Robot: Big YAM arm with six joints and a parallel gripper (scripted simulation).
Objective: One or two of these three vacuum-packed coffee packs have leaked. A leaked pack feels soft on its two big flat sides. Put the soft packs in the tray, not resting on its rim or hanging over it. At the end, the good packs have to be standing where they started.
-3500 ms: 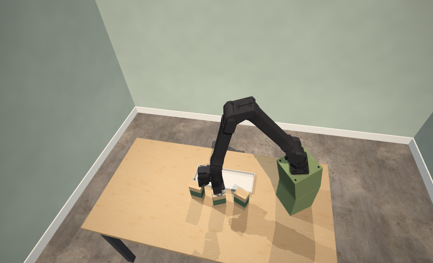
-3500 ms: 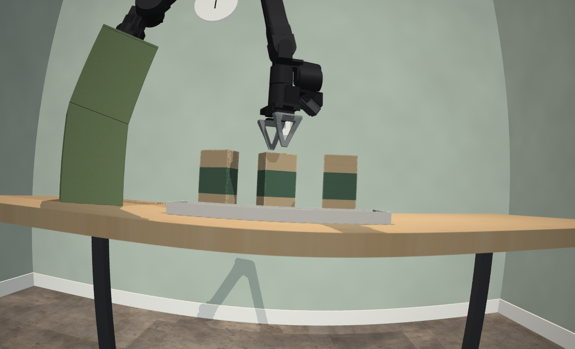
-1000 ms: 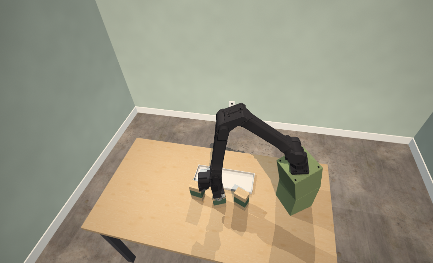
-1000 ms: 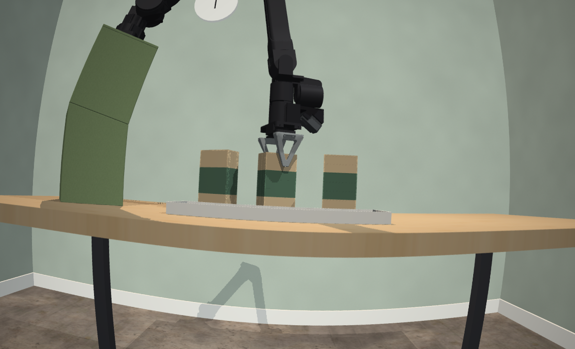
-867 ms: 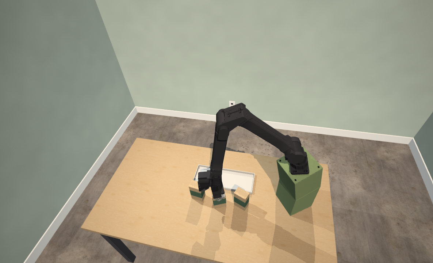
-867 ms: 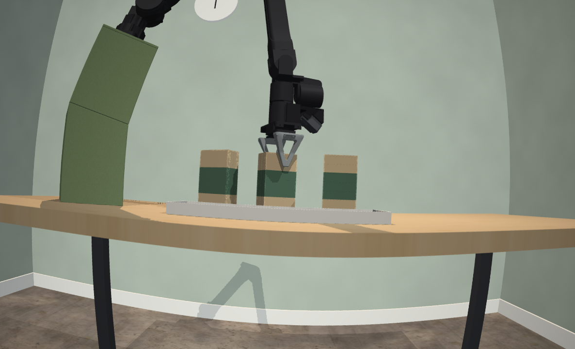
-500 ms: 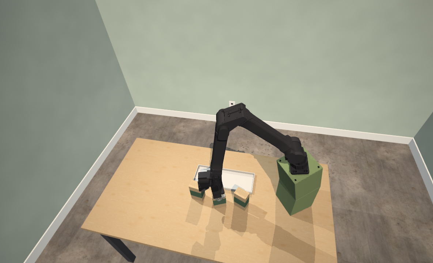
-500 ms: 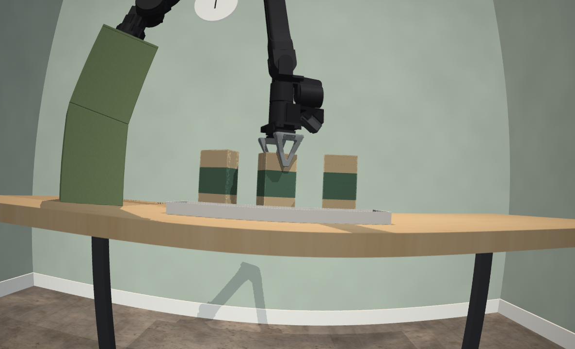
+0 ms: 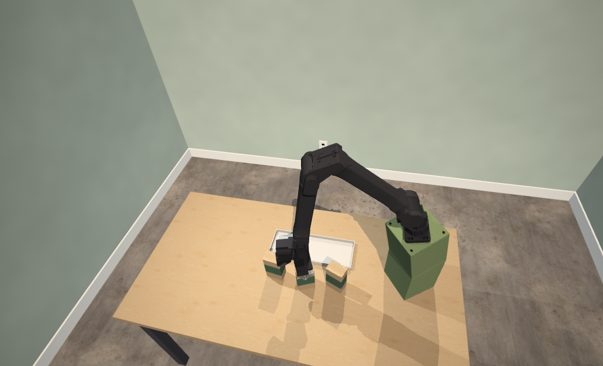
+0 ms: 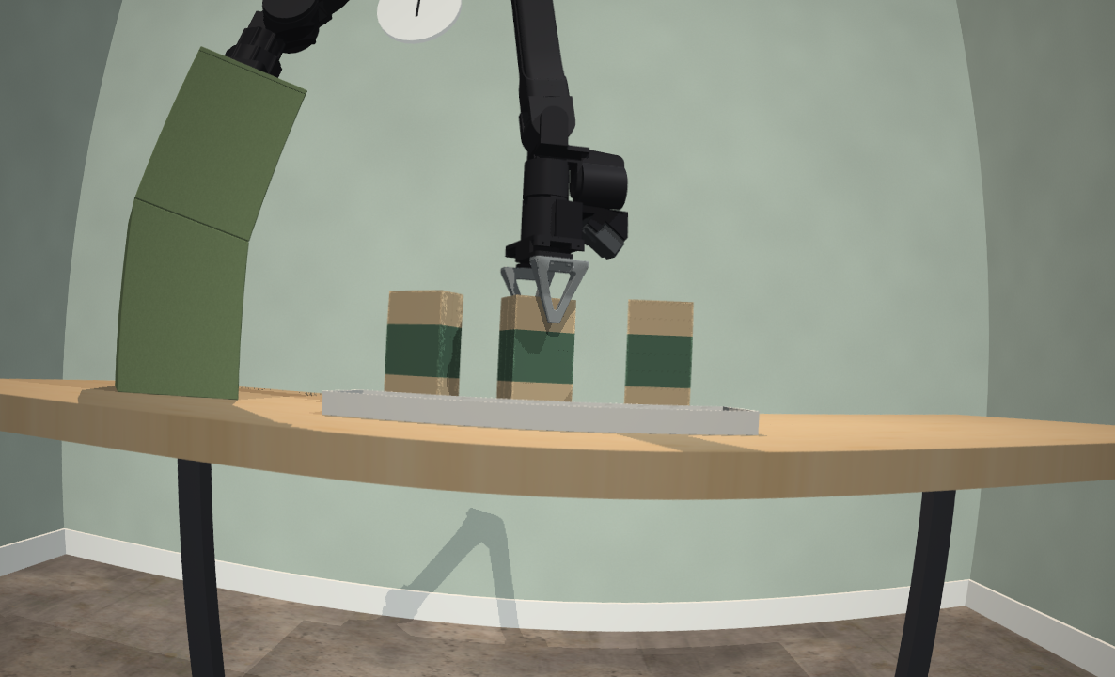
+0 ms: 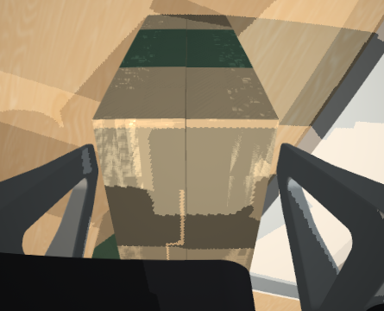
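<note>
The white tray is 10 mm behind my hand, 180 mm to the right of it and 110 mm below it.
</note>
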